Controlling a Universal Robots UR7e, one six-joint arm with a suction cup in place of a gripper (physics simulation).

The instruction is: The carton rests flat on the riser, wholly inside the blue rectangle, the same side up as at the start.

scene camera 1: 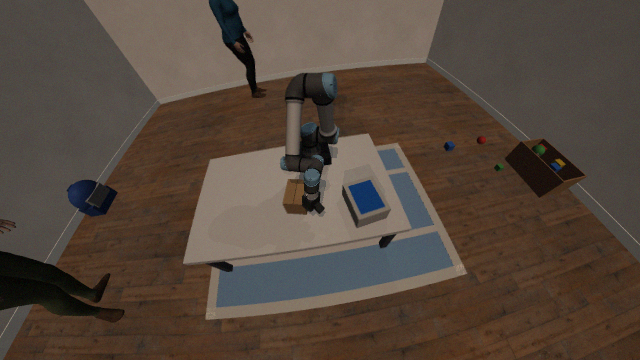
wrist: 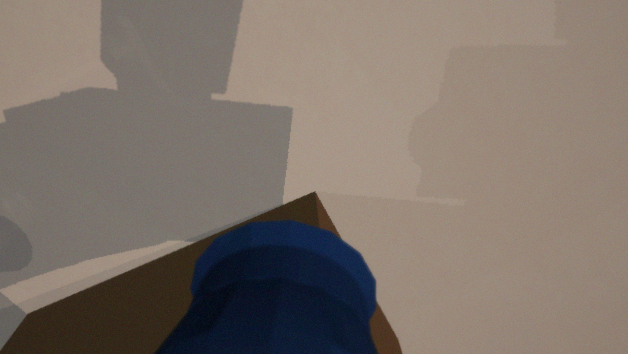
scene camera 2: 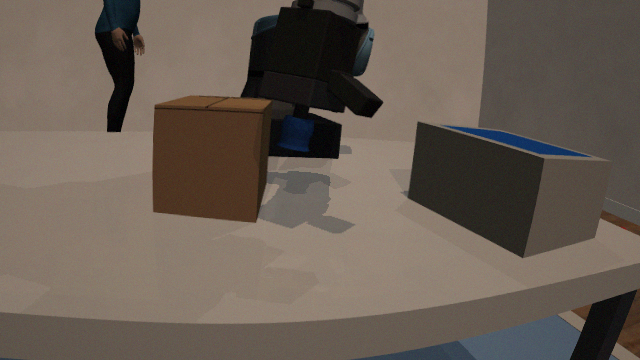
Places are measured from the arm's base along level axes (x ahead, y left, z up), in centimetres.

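Pixels of known places: hand, its tool point: (wrist: 283, 300) (scene camera 2: 293, 147); arm's base, origin of its link: (scene camera 1: 311, 151).
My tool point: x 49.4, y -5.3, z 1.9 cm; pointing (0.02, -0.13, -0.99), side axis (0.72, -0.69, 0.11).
For each thing: its top centre in the pictures, then the offset to it from my tool point. Level surfaces: height alone.
- brown carton, centre of its top: (scene camera 2: 220, 100) (scene camera 1: 295, 191) dx -11.3, dy -7.8, dz +3.9 cm
- white table, height of its surface: dz -9.1 cm
- grey riser, centre of its top: (scene camera 2: 516, 140) (scene camera 1: 366, 196) dx -0.9, dy +33.0, dz +2.9 cm
- blue rectangle, centre of its top: (scene camera 2: 516, 140) (scene camera 1: 366, 196) dx -0.9, dy +33.0, dz +2.9 cm
The brown carton (scene camera 1: 293, 195) (scene camera 2: 208, 158) (wrist: 135, 305) stands upright on the white table (scene camera 1: 242, 224), its taped seam on top. The blue suction cup (scene camera 2: 295, 134) (wrist: 284, 263) points down just to the right of the carton, lower than the carton's top and a little above the table. It touches neither the carton's top nor the table, and nothing hangs from it. In scene camera 1 the tool (scene camera 1: 312, 205) hides the cup. The grey riser (scene camera 1: 368, 218) (scene camera 2: 471, 186) with the blue rectangle (scene camera 1: 366, 196) (scene camera 2: 506, 137) on top stands to the right, with nothing on it.
The arm's base (scene camera 1: 316, 148) stands at the table's back edge. A person (scene camera 1: 236, 38) (scene camera 2: 116, 58) stands by the back wall. A brown toy box (scene camera 1: 531, 168) and small blocks (scene camera 1: 448, 146) lie on the floor at the right. A blue seat (scene camera 1: 95, 197) is at the left.
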